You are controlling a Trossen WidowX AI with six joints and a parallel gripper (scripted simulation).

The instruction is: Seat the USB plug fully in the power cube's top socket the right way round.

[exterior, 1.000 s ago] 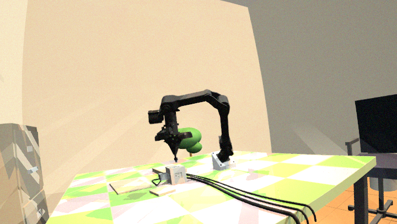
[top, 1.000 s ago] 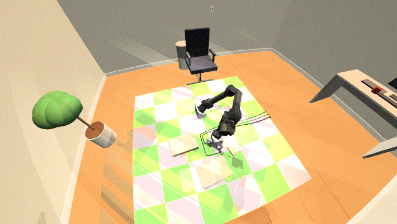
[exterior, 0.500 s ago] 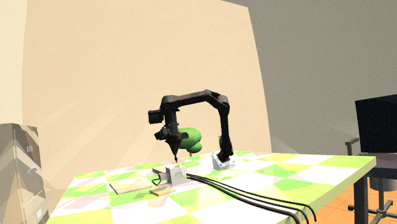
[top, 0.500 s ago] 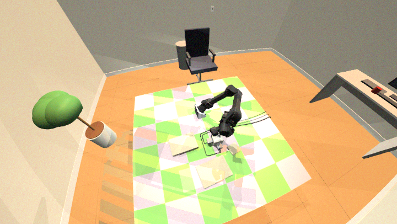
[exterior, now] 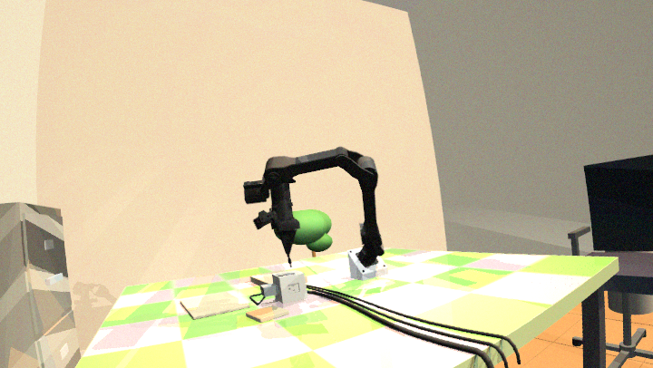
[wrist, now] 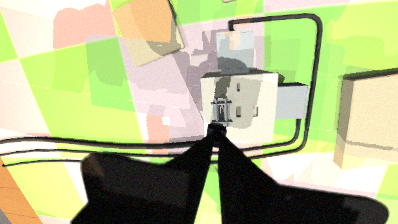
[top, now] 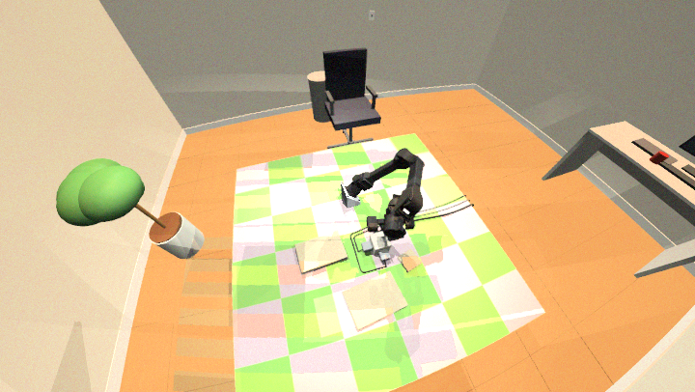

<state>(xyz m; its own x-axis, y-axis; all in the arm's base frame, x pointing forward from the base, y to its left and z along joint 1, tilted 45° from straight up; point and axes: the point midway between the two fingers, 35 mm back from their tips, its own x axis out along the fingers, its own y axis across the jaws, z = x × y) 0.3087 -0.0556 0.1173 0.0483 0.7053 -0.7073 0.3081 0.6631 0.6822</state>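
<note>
Right now the dark USB plug is 2 cm below my gripper tip.
</note>
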